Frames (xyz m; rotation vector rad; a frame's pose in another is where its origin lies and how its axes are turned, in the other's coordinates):
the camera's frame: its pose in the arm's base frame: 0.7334 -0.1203 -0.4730 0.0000 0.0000 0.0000
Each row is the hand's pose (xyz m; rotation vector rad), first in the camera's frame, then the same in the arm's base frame.
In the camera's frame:
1: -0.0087 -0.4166 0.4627 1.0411 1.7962 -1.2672
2: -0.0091 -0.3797 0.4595 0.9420 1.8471 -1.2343
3: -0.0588 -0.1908 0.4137 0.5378 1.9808 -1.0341
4: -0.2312 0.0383 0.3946 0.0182 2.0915 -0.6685
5: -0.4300 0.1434 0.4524 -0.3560 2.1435 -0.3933
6: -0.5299 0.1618 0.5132 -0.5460 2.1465 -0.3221
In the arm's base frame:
1: 0.7247 -0.5369 -0.0103 1.0411 1.7962 -1.2672
2: 0.7243 -0.5000 -0.0135 0.9420 1.8471 -1.2343
3: 0.6746 -0.3111 -0.0593 0.5378 1.9808 -1.0341
4: 0.5022 -0.0820 -0.0784 0.0182 2.0915 -0.6685
5: 0.3034 0.0231 -0.0206 -0.3560 2.1435 -0.3933
6: 0.2035 0.0415 0.0402 -0.5460 2.1465 -0.3221

